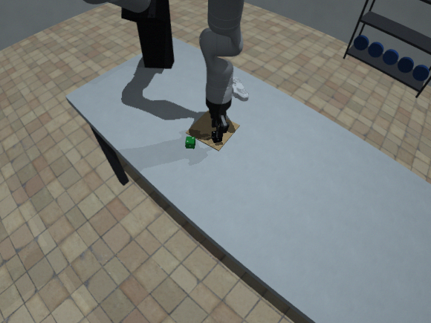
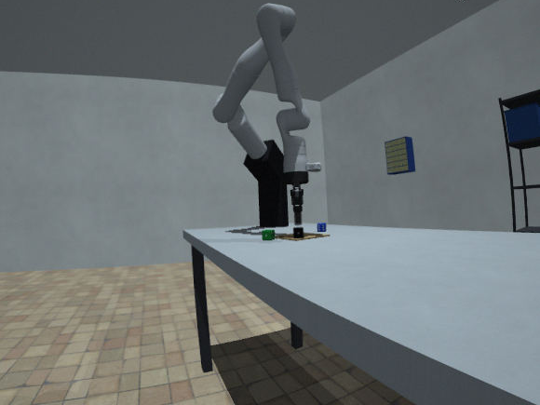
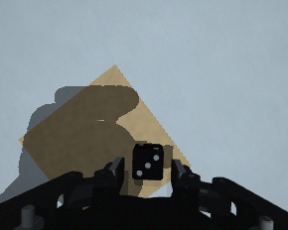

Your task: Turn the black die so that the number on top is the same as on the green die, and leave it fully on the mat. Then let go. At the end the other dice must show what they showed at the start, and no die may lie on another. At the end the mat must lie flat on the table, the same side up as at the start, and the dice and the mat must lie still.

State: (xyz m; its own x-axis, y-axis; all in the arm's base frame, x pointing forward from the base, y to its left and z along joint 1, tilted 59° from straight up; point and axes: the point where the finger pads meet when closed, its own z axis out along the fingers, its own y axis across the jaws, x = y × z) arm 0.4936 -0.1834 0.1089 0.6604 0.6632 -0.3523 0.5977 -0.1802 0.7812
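Now: the black die 4 cm below my hand. The rest, counted from my hand: tan mat (6 cm below, 4 cm to the left, 3 cm behind); then blue die (20 cm to the left, 6 cm behind, 5 cm below); then green die (7 cm behind, 6 cm to the right, 5 cm below).
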